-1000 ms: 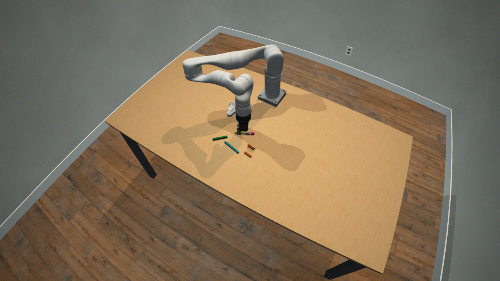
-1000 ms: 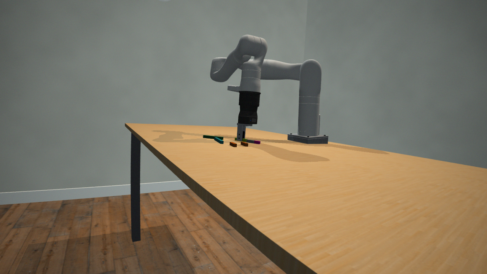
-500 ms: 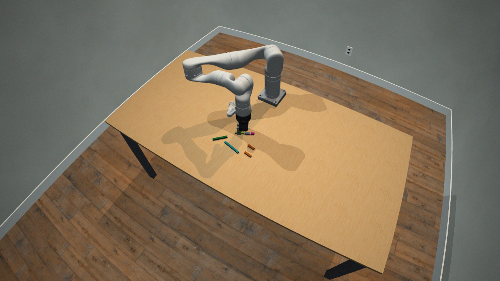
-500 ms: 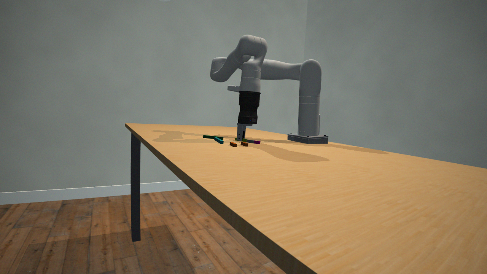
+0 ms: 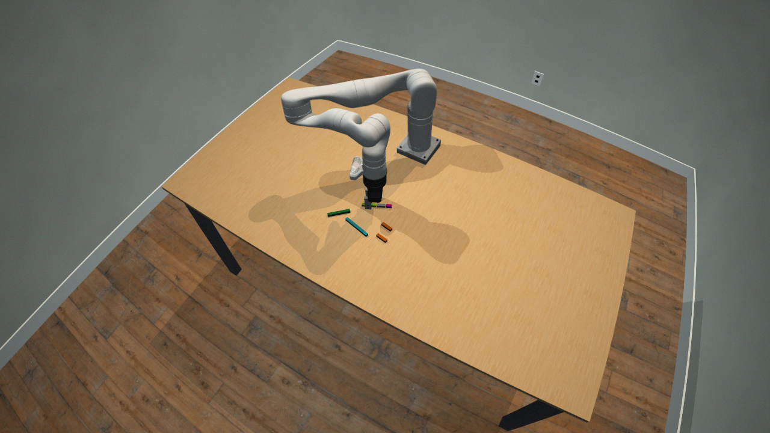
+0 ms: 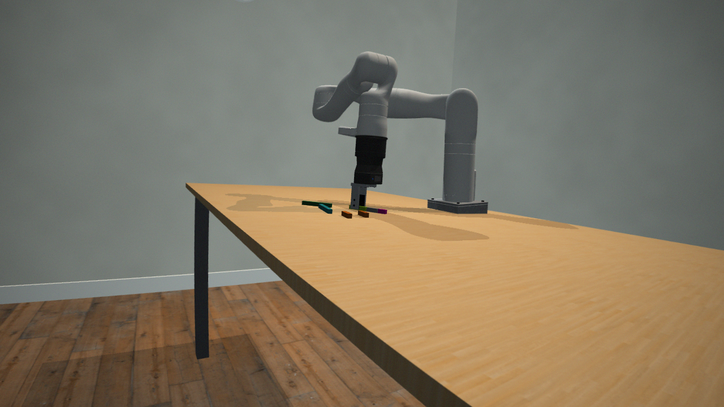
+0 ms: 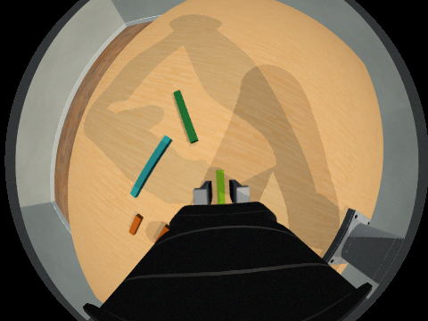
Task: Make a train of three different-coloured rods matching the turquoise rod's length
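Now: the lime rod 20 mm below my hand. Also, from my hand: grey rod (20 mm behind, 40 mm to the left, 20 mm below); turquoise rod (100 mm ahead, 10 mm to the left, 20 mm below); magenta rod (30 mm behind, 60 mm to the left, 20 mm below).
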